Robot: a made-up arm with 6 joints.
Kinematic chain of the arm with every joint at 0, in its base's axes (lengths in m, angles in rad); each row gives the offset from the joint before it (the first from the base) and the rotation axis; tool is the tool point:
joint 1: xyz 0 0 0.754 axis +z
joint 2: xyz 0.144 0 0 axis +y
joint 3: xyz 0 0 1.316 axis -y
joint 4: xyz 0 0 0.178 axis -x
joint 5: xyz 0.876 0 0 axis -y
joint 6: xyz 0.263 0 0 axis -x
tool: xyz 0 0 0
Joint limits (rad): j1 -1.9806..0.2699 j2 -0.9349..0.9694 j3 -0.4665..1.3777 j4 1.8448..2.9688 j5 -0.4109..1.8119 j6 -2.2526..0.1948
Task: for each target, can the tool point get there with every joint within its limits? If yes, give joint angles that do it. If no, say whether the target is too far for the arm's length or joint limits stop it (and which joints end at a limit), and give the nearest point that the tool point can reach.
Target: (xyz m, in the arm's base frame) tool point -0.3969 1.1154 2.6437
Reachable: yes | joints -1.0618 -0.7801 1.0890 1.9982 0.9661 -1.8392
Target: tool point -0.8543 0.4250 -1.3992
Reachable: no: joint limits stop it (at a limit: joint 1, joint 2, joint 3, joint 4) | nearest point -0.5211 -1.2757 0.4376 | short by 2.525 m
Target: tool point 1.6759 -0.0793 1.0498
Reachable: yes | joints -0.1288 0.7350 -0.0358 2.5783 1.3358 -0.5634
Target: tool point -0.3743 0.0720 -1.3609
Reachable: no: joint limits stop it (at a limit: joint 1, joint 2, joint 3, joint 4) | nearest point -0.5217 -1.2766 0.4368 | short by 2.252 m
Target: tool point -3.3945 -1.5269 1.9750
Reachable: no: too far | nearest point -1.7962 -0.5341 2.1722 | short by 1.892 m
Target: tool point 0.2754 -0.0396 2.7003
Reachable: yes | joints -0.5224 -0.5062 0.2426 2.3778 0.6027 -0.1552
